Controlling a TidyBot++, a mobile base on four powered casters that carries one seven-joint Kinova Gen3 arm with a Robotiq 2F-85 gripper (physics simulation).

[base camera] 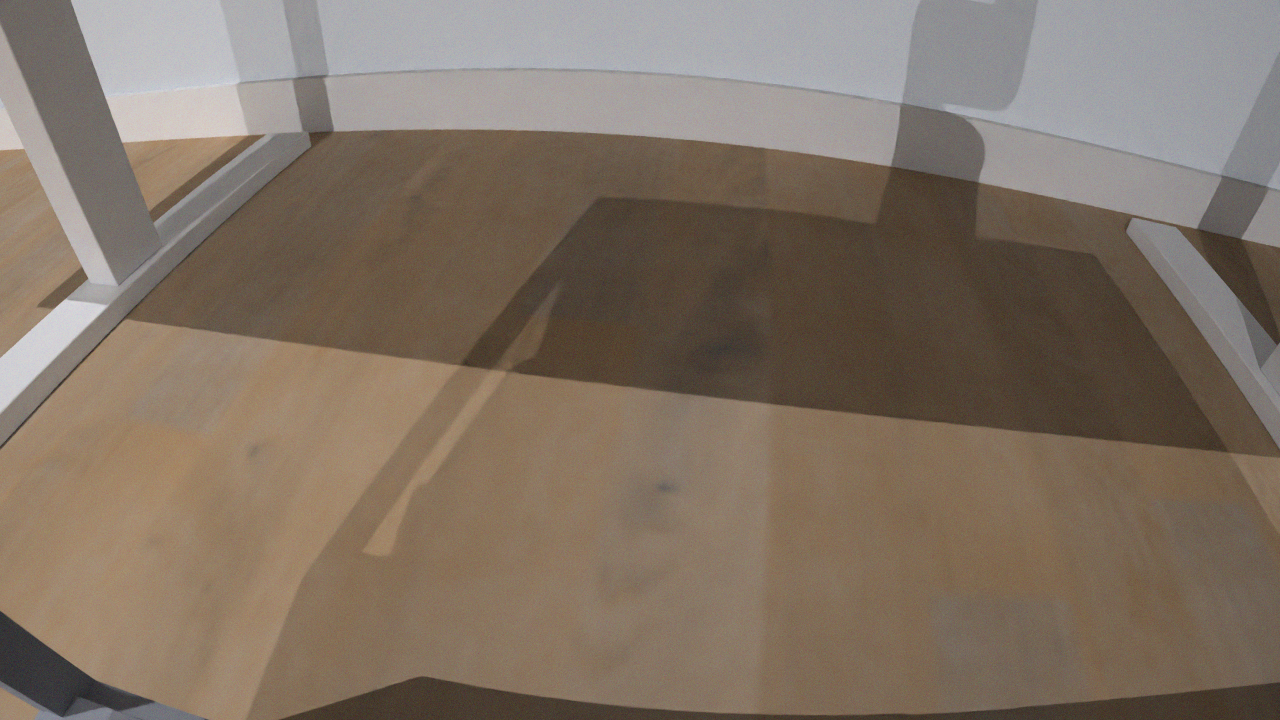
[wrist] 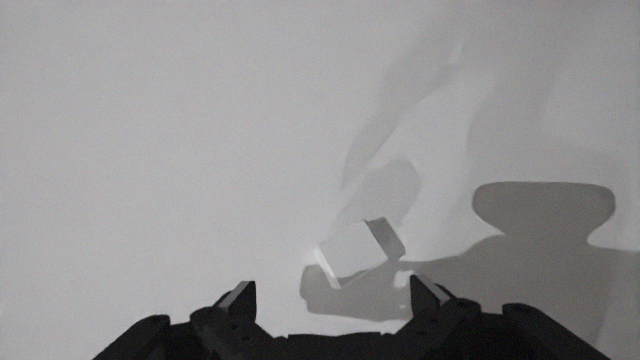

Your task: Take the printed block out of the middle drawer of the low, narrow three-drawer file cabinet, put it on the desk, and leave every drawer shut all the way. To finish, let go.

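Frame: origin at the arm's base, x left, y back, z up, level; millimetres.
Seen in the pictures: gripper, fingertip midpoint: (wrist: 332, 295).
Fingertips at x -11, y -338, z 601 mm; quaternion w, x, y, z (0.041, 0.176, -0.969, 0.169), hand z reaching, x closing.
Note:
Offsets run from my fingertips to a thing's top centre. "spot": to the spot under its first point. Level surfaces: height alone.
A small white block @[dx -8, dy -29, dz -19 mm] (wrist: 353, 250) rests on the pale desk top @[dz -47 mm] (wrist: 150, 150) in the wrist view, turned at an angle, with its shadow beside it. No print can be made out on the face that shows. My gripper (wrist: 332, 295) is open and empty, its two black fingertips wide apart. The block lies apart from both fingers, beyond the tips in the view and a little right of the middle between them. The file cabinet and its drawers do not show in either view, so how the drawers stand cannot be told.
In the base camera view a white desk leg @[spot: dx +595, dy -224, dz -831 mm] (base camera: 85, 152) stands on a foot bar (base camera: 210, 198) at the left. Another foot bar (base camera: 1199, 295) lies at the right. A wall with a pale baseboard (base camera: 581, 100) runs behind. Arm shadows fall on the desk and floor.

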